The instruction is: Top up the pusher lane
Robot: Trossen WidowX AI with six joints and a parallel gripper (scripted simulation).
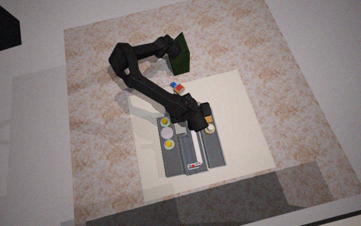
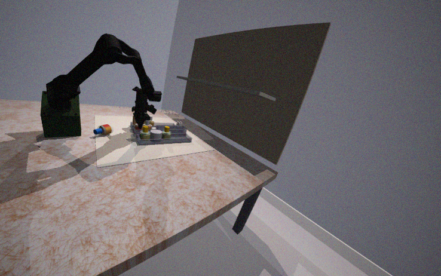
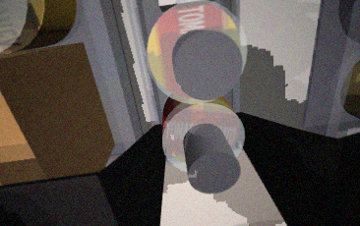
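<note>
Right now my gripper tip is 8 cm to the right of the brown box, 3 cm short of it and 1 cm below it. From my gripper tip the other things lie so: pale jar 9 cm ahead, 7 cm to the left, 2 cm above; then sprung lane 14 cm ahead, 4 cm to the right, 1 cm below; then grey disc 13 cm to the right, 4 cm ahead.
</note>
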